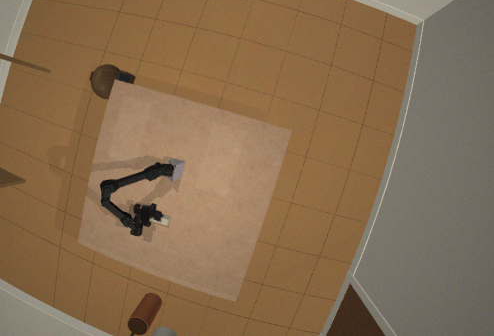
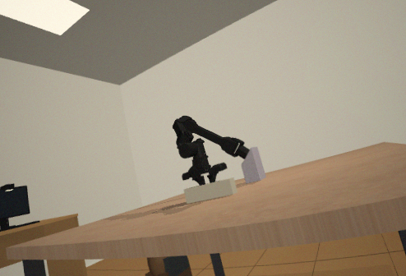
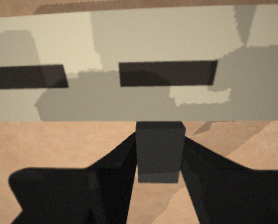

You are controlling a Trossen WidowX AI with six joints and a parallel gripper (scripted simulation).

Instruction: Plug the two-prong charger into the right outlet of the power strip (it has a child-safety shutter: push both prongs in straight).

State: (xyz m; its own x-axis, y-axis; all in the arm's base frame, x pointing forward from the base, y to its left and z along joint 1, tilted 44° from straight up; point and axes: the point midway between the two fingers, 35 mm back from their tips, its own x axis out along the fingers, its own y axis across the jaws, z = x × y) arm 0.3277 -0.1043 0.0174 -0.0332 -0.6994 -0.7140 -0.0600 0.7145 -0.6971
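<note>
My gripper tip is now 20 mm short of the dark charger and 10 mm below it.
</note>
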